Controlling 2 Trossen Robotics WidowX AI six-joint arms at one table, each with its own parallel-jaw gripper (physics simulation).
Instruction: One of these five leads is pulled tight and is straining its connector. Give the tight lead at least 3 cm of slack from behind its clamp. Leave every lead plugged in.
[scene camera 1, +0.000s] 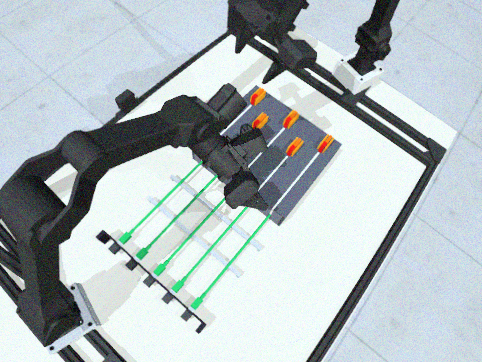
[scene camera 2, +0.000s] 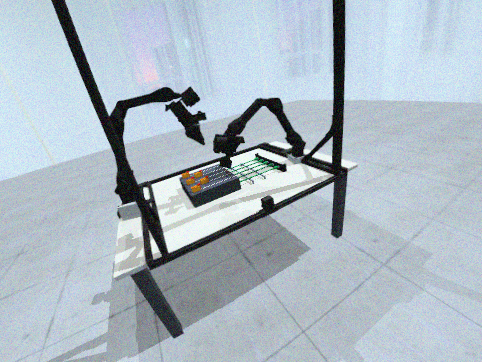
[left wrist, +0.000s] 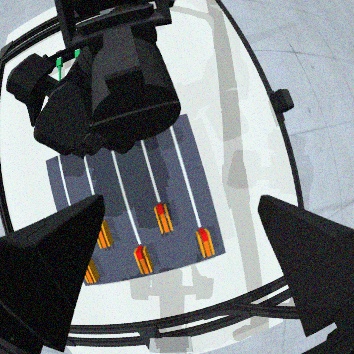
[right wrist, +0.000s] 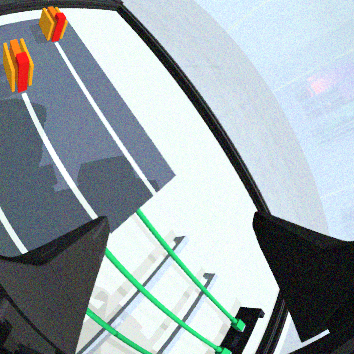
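Pixels of known places: left gripper, fingertip midpoint: (scene camera 1: 250, 68) (scene camera 2: 204, 142) (left wrist: 184, 203); right gripper, fingertip midpoint: (scene camera 1: 261, 197) (scene camera 2: 222, 158) (right wrist: 182, 222); left arm's base, origin of the base link: (scene camera 1: 361, 65) (scene camera 2: 129, 200); right arm's base, origin of the base link: (scene camera 1: 62, 317) (scene camera 2: 298, 155).
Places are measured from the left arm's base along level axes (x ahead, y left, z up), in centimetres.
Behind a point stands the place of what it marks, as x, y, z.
Note:
Five leads, green then white, run from a black connector strip (scene camera 1: 201, 326) {73.7, 32.3, -3.2} (right wrist: 249, 316) {73.3, 30.8, -4.7} onto a dark board (scene camera 1: 322, 160) {30.5, 17.5, -1.0} (right wrist: 134, 141) {43.2, 20.8, -1.0}. All five green plugs sit at the strip. Orange clamps with red parts, such as the outer clamp (scene camera 1: 325, 144) {29.0, 15.3, 2.0} and another clamp (left wrist: 163, 218) {37.9, 1.2, 1.4}, hold the white ends. The leads look nearly straight in scene camera 1; I cannot tell which is tight. My right gripper (scene camera 2: 226, 162) {50.3, 18.3, 3.7} (right wrist: 182, 222) {50.3, 18.3, 3.7} is open and empty, low near the board's strip-side edge; its arm hides mid-lead parts. My left gripper (scene camera 1: 257, 59) {42.4, -0.1, 19.4} (left wrist: 184, 203) {42.4, -0.1, 19.4} is open and empty, high beyond the clamps.
Two pale rails (scene camera 1: 250, 239) {55.3, 23.1, -5.0} (scene camera 1: 230, 265) {62.1, 25.3, -5.5} cross under the green leads between strip and board. The black table frame (scene camera 1: 370, 260) {34.1, 42.9, -6.9} surrounds the white top. My right forearm stretches over the table's left side in scene camera 1. A small black block (scene camera 1: 125, 99) {62.1, -23.9, -2.3} sits on the frame.

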